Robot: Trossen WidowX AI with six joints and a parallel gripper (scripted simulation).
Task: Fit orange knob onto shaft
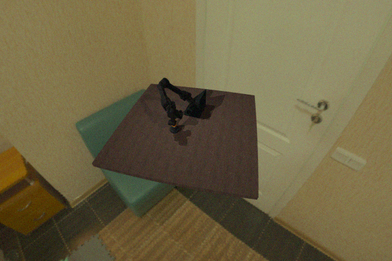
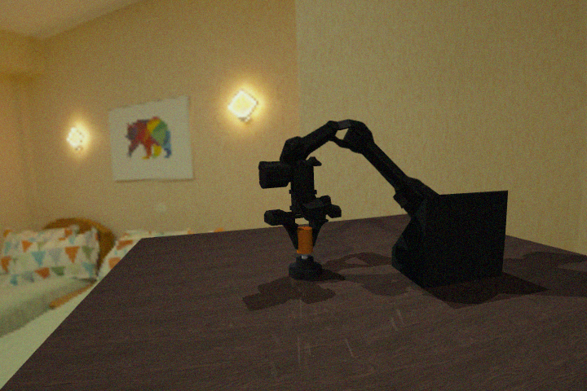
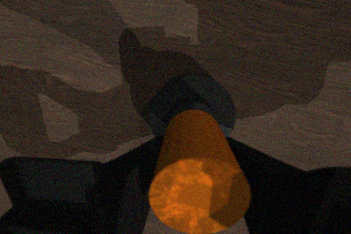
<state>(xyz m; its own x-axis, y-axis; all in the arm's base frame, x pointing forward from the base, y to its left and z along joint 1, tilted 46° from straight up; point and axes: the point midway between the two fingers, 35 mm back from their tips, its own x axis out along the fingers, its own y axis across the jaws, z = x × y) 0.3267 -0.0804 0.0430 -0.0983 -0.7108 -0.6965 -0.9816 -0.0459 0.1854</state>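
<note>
Now: gripper tip 4 cm above the round pedestal. The rest, counted from my gripper tip: orange knob (3 cm above).
</note>
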